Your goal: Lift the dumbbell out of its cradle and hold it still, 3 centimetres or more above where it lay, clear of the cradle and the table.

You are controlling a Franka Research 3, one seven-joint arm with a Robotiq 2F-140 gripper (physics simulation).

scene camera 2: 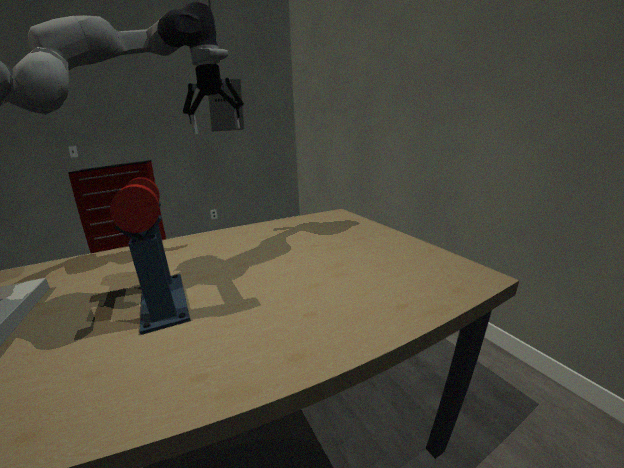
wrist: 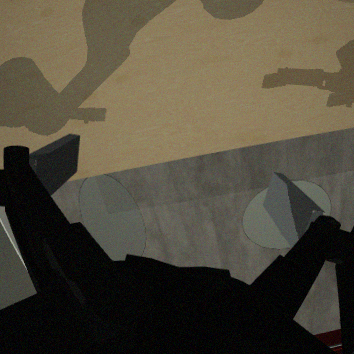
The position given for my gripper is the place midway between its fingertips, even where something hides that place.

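Observation:
Scene camera 2 shows a red dumbbell [scene camera 2: 135, 208], a cradle [scene camera 2: 163, 305] and my gripper [scene camera 2: 216, 131]. The wrist view shows my gripper [wrist: 174, 170] too; the red dumbbell is out of frame in the wrist view.

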